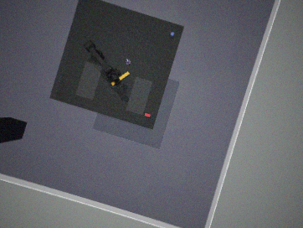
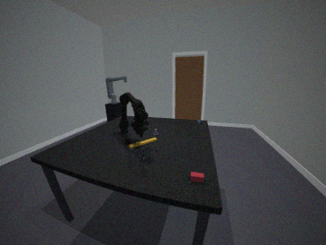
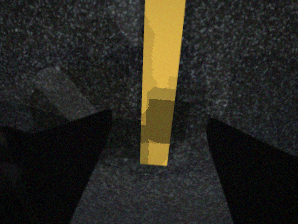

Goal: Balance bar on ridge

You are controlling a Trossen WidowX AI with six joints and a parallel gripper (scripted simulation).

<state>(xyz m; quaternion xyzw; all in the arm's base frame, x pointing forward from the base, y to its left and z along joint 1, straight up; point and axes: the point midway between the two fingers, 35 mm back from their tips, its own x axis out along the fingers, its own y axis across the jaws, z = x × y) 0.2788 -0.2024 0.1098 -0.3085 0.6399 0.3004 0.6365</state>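
My gripper tip is now 7 cm above the yellow bar, 2 cm to the right of it and 2 cm short of it. From my gripper tip the other things lie so: red block: 46 cm ahead, 30 cm to the right, 6 cm below; blue object: 70 cm to the left, 46 cm ahead, 6 cm below.
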